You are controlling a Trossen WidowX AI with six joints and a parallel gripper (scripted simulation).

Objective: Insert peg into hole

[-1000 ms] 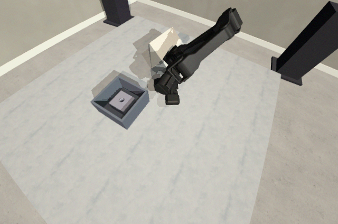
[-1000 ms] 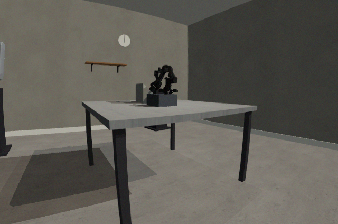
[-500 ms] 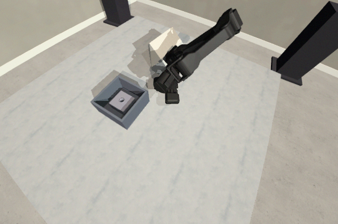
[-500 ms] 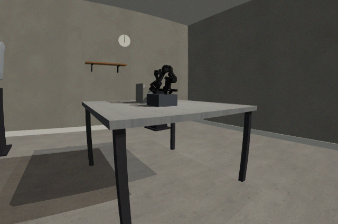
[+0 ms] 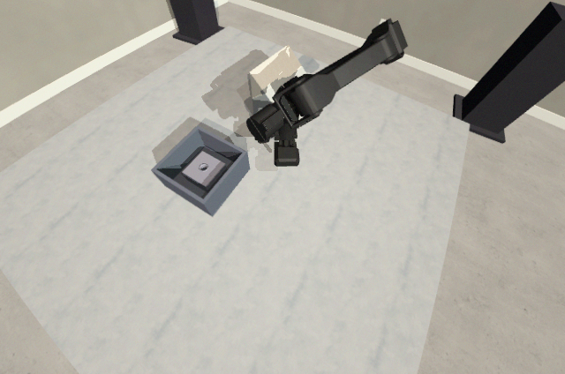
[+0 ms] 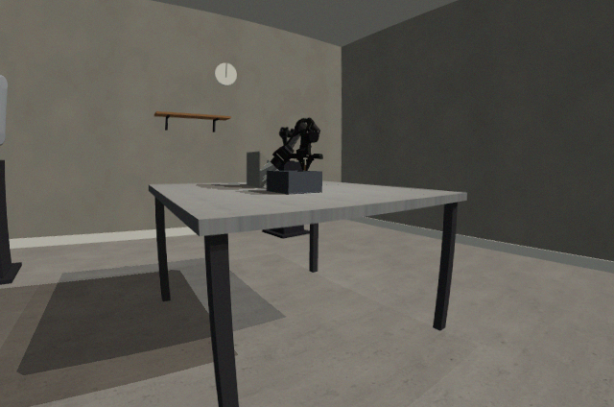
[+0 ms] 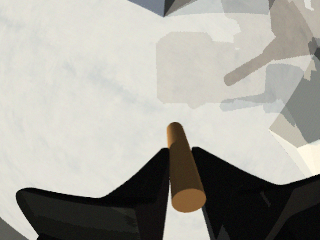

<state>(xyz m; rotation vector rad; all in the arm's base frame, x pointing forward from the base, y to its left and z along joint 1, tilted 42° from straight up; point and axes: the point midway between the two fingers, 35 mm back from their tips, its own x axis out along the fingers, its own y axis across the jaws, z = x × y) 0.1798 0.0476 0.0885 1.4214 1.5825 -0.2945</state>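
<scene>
The plate lies 19 cm to the right of my hand, 14 cm ahead of it and 8 cm below it. Also, from my hand: orange peg 4 cm below; then box 19 cm to the right, 14 cm ahead, 10 cm below.
</scene>
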